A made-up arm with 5 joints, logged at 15 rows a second.
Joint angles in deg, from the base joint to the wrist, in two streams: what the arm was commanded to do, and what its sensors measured. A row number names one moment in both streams.
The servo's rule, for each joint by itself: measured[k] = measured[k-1] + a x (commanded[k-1-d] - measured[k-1]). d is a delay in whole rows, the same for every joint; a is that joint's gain. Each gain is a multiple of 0.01, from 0.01 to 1. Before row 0 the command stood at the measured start. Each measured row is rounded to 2 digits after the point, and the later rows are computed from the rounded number. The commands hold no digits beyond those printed.
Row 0, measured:
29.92 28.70 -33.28 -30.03 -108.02
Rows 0 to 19, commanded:
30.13 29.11 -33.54 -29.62 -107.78
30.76 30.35 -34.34 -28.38 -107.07
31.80 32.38 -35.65 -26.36 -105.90
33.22 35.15 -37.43 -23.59 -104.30
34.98 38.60 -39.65 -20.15 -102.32
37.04 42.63 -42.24 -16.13 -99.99
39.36 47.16 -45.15 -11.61 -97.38
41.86 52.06 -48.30 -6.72 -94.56
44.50 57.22 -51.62 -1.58 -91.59
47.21 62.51 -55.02 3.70 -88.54
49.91 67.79 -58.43 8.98 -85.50
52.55 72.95 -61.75 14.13 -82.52
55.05 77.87 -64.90 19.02 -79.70
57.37 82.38 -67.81 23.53 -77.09
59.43 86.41 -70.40 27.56 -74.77
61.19 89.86 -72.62 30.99 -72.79
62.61 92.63 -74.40 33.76 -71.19
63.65 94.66 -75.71 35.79 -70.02
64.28 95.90 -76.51 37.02 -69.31
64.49 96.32 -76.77 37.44 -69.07
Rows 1 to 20, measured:
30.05 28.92 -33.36 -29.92 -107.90
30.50 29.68 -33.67 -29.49 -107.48
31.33 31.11 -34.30 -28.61 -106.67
32.54 33.25 -35.30 -27.20 -105.46
34.10 36.09 -36.69 -25.23 -103.86
35.98 39.56 -38.47 -22.68 -101.89
38.14 43.59 -40.61 -19.58 -99.59
40.52 48.08 -43.07 -15.98 -97.02
43.07 52.92 -45.81 -11.95 -94.25
45.72 58.00 -48.76 -7.57 -91.34
48.40 63.19 -51.85 -2.94 -88.36
51.06 68.36 -55.02 1.84 -85.38
53.61 73.40 -58.18 6.65 -82.48
56.02 78.16 -61.26 11.38 -79.73
58.20 82.53 -64.18 15.91 -77.20
60.11 86.41 -66.88 20.13 -74.95
61.71 89.71 -69.29 23.95 -73.03
62.95 92.33 -71.34 27.27 -71.49
63.80 94.22 -72.99 30.00 -70.38
64.24 95.33 -74.20 32.08 -69.71
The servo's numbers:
d 0
a 0.64 0.53 0.32 0.28 0.51

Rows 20 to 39, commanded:
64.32 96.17 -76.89 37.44 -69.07
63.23 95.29 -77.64 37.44 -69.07
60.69 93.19 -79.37 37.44 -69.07
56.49 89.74 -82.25 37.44 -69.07
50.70 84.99 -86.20 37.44 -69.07
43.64 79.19 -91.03 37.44 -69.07
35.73 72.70 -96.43 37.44 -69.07
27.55 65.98 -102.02 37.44 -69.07
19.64 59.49 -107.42 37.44 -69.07
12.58 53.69 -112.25 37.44 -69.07
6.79 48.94 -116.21 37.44 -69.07
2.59 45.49 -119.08 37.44 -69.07
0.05 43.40 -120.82 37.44 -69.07
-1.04 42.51 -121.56 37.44 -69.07
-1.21 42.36 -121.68 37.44 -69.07
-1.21 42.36 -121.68 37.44 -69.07
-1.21 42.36 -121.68 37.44 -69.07
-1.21 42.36 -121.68 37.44 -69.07
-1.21 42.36 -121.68 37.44 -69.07
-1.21 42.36 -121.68 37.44 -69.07
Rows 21 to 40, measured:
64.29 95.78 -75.06 33.58 -69.38
63.61 95.52 -75.89 34.66 -69.22
61.74 94.29 -77.00 35.44 -69.14
58.38 91.88 -78.68 36.00 -69.10
53.46 88.23 -81.09 36.40 -69.08
47.18 83.44 -84.27 36.69 -69.07
39.85 77.75 -88.16 36.90 -69.07
31.98 71.51 -92.60 37.05 -69.07
24.08 65.14 -97.34 37.16 -69.07
16.72 59.07 -102.11 37.24 -69.07
10.36 53.70 -106.62 37.30 -69.07
5.39 49.35 -110.61 37.34 -69.07
1.97 46.20 -113.88 37.37 -69.07
0.04 44.24 -116.34 37.39 -69.07
-0.76 43.24 -118.05 37.40 -69.07
-1.05 42.77 -119.21 37.41 -69.07
-1.15 42.55 -120.00 37.42 -69.07
-1.19 42.45 -120.54 37.43 -69.07
-1.20 42.40 -120.90 37.43 -69.07
-1.21 42.38 -121.15 37.43 -69.07

